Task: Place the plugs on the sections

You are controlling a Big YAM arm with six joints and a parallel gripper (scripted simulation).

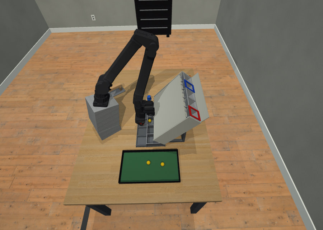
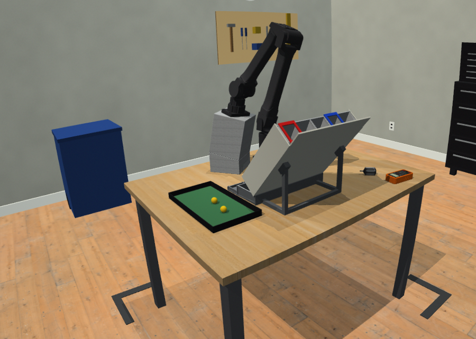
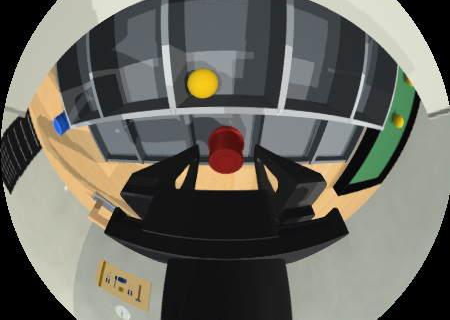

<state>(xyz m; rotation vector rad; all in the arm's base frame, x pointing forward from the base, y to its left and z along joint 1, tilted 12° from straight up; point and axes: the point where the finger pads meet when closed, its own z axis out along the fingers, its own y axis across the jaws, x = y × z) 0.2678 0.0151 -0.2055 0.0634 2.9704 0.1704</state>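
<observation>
Right now my hand is 330 mm to the left of the green marble tray, 60 mm short of it and 30 mm above it. From my hand the other things lie so: grey cover (190 mm ahead, 170 mm above, 10 mm to the right); small black object (410 mm to the left, 280 mm ahead, 20 mm below).
</observation>
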